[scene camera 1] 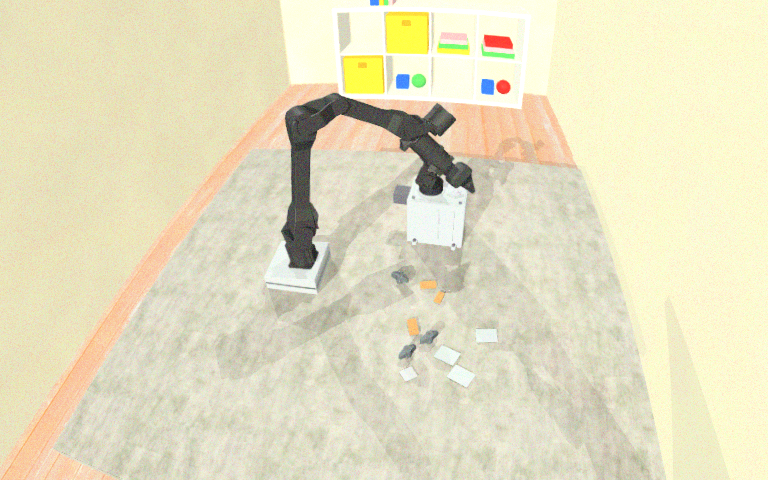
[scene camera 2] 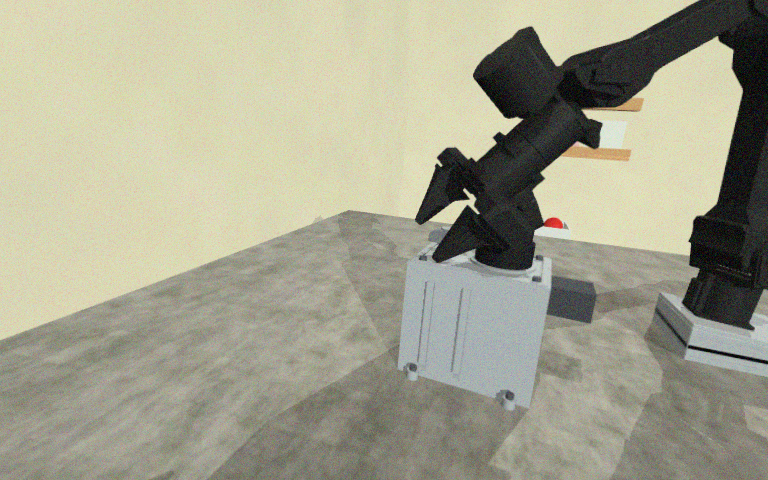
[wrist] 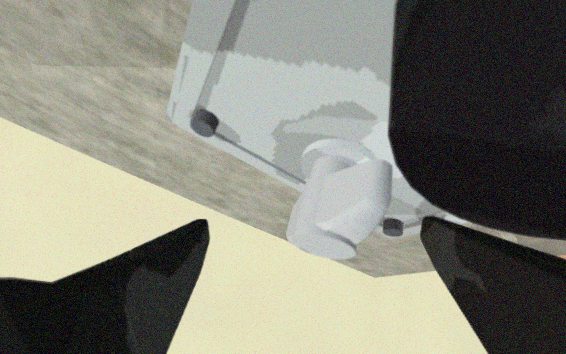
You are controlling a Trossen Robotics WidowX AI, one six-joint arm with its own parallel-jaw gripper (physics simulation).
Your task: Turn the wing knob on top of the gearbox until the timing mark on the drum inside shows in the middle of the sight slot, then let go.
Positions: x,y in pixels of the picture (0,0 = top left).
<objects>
My gripper shows in scene camera 1 (pixel 465 187), in scene camera 2 and in the wrist view. The same spot on my gripper: (wrist: pixel 142 293) is (scene camera 2: pixel 445 202). One and the same spot on a grey gearbox: (wrist: pixel 460 105) is (scene camera 1: pixel 436 185).
</objects>
